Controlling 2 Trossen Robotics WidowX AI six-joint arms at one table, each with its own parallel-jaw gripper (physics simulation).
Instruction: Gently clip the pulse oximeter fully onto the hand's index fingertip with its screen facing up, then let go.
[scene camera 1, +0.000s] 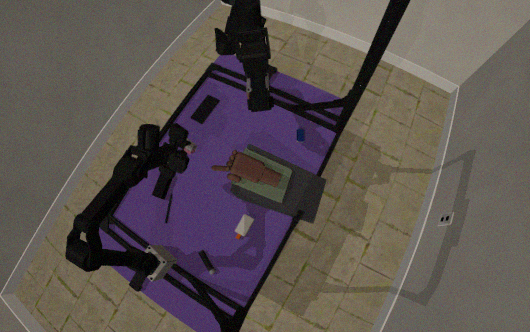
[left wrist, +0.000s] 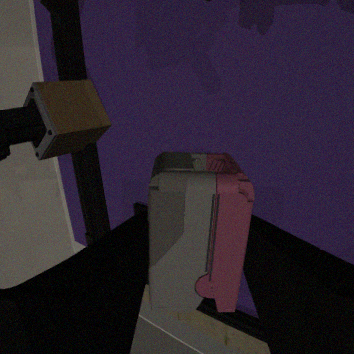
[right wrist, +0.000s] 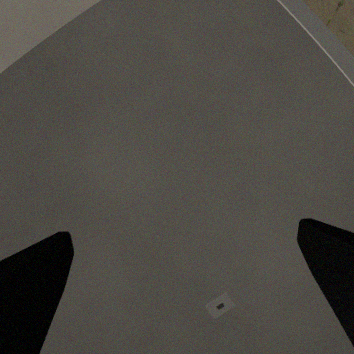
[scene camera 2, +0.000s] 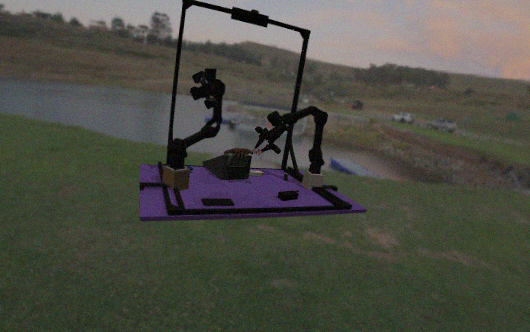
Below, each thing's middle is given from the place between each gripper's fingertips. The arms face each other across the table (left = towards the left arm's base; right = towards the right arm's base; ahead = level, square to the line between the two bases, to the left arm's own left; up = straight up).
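Labels:
Dark slab (scene camera 1: 304,191), from my right hand: 470 mm below, 290 mm to the left, 350 mm behind. My right gripper is 350 mm to the right of the pulse oximeter (left wrist: 199,205), 280 mm above it and 20 mm past it.
Dark slab, from my left hand: 60 mm to the right, 190 mm below, 330 mm behind. The pulse oximeter is right at my left hand.

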